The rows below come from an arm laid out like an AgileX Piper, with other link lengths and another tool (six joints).
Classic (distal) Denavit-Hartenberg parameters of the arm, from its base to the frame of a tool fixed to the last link. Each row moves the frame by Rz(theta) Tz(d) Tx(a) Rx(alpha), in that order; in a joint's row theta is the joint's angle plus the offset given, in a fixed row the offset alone. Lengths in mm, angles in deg.
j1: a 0; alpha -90; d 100.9; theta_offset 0
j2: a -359.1; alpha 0; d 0; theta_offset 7.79
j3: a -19.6; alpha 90; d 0; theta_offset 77.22
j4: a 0; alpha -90; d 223.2; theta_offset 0
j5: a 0; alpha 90; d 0; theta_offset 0
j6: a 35.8; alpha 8; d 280.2; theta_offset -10.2
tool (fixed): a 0; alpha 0; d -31.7; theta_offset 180
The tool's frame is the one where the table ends.
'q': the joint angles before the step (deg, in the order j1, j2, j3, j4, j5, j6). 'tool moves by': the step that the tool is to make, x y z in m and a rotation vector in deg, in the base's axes. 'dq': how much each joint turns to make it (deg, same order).
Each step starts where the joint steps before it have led.
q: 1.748, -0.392, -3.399, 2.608, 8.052, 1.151
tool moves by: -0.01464, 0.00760, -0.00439, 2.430, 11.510, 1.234
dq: 0.000, 3.628, -9.403, 1.690, 17.211, 1.353
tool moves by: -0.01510, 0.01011, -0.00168, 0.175, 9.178, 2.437
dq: 0.002, 4.063, -6.852, 2.794, 12.120, -1.959
